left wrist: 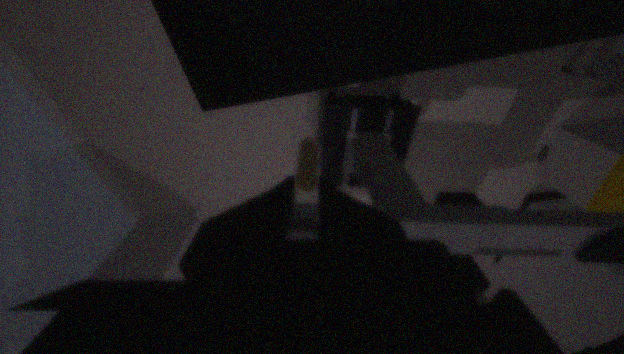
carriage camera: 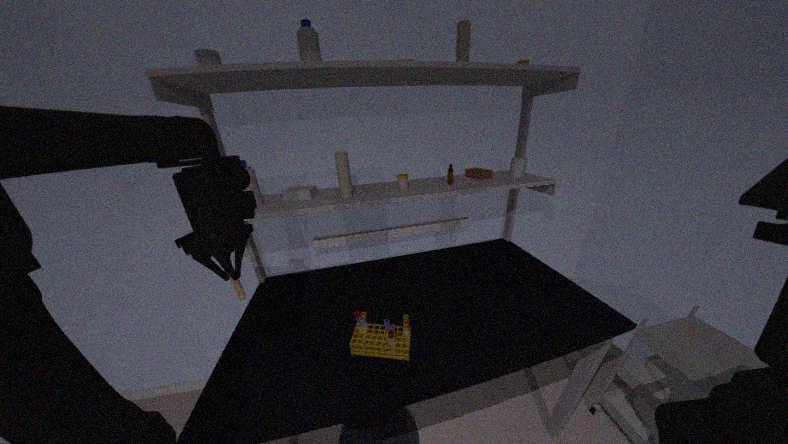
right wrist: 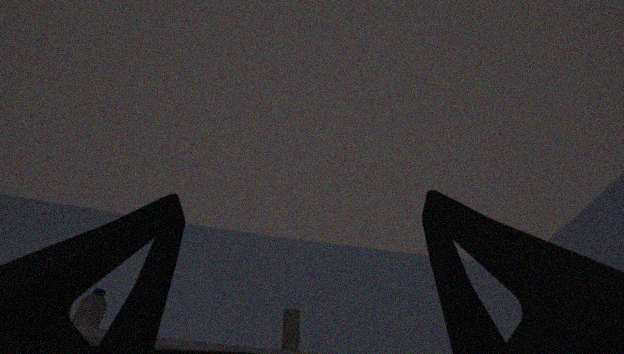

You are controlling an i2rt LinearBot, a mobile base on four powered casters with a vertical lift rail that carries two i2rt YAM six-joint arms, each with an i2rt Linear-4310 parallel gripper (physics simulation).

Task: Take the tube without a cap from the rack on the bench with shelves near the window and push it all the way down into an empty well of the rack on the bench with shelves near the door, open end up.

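My left gripper (carriage camera: pixel 233 277) is shut on a pale tube with a tan lower part. The tube (carriage camera: pixel 238 289) (left wrist: pixel 307 170) points down from the fingertips, slightly tilted, in the air left of the bench's left edge in the carriage view. Its upper end is hidden by the fingers. A yellow rack (carriage camera: pixel 380 352) stands on the black bench top (carriage camera: pixel 463 297), to the right of and lower than the left gripper, with several capped tubes in it: red, blue, purple and orange-yellow. My right gripper (right wrist: pixel 301 205) is open, with nothing between its fingers.
Behind the bench top, a middle shelf (carriage camera: pixel 374 196) holds a cylinder (carriage camera: pixel 343 175), a yellow-lidded jar (carriage camera: pixel 403 182), a small brown bottle (carriage camera: pixel 450 175) and a brown box (carriage camera: pixel 478 173). An upper shelf (carriage camera: pixel 363 77) holds a blue-capped bottle (carriage camera: pixel 308 43). A pale table-like surface (carriage camera: pixel 697 344) shows at the right.
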